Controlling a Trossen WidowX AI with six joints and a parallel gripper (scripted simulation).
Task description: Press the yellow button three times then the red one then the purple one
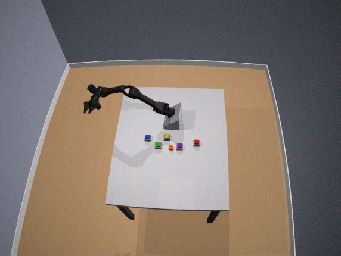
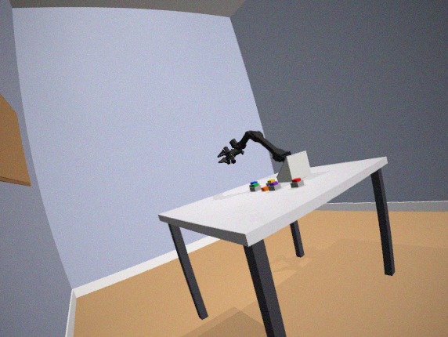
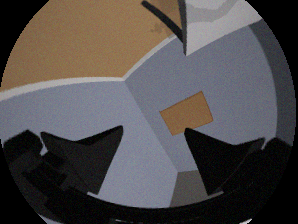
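My gripper tip is now 63 cm to the right of the yellow button, 20 cm above it and 7 cm short of it. From my gripper tip the other things lie so: green button: 56 cm to the left, 20 cm below, 15 cm ahead; then orange block: 66 cm to the left, 22 cm below, 16 cm ahead; then blue button: 48 cm to the left, 20 cm below, 8 cm ahead.
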